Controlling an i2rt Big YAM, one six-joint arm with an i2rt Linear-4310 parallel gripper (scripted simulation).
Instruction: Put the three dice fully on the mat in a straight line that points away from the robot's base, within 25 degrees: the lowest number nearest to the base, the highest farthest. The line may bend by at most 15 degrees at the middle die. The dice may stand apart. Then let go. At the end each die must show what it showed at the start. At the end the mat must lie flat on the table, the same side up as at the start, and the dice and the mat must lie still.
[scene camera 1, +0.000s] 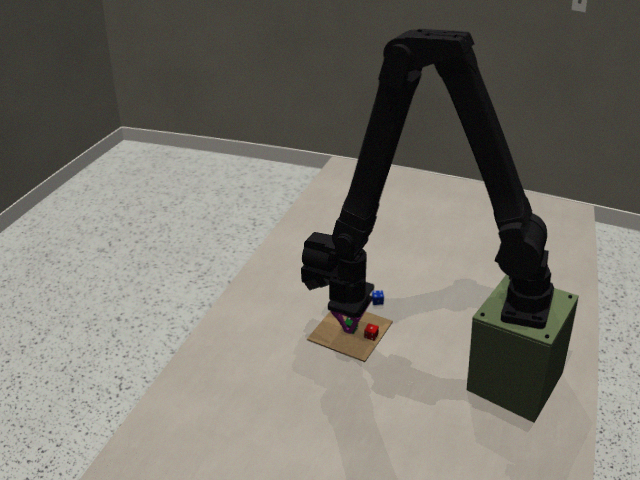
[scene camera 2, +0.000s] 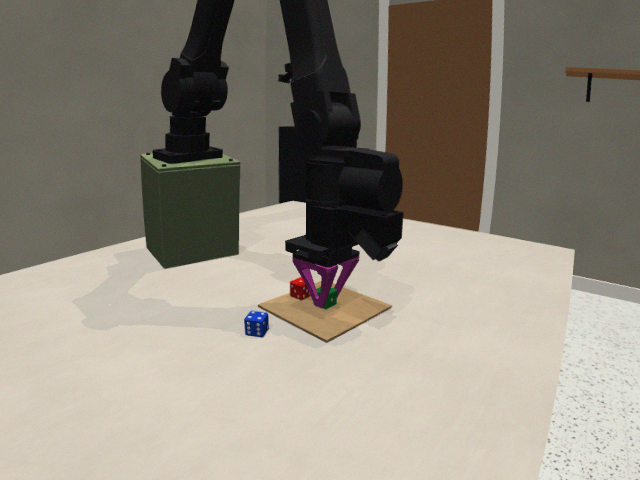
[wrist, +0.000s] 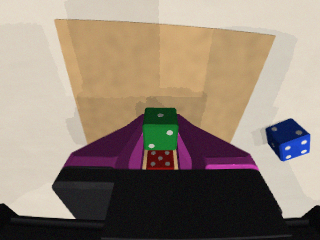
Observation:
In view: the gripper (scene camera 2: 325, 303), a blue die (wrist: 287, 139), a tan mat (scene camera 2: 353, 309) and a green die (wrist: 160, 126).
The tan mat is seen too in scene camera 1 (scene camera 1: 329, 333) and in the wrist view (wrist: 117, 69). The gripper is seen too in scene camera 1 (scene camera 1: 350, 329) and in the wrist view (wrist: 160, 120).

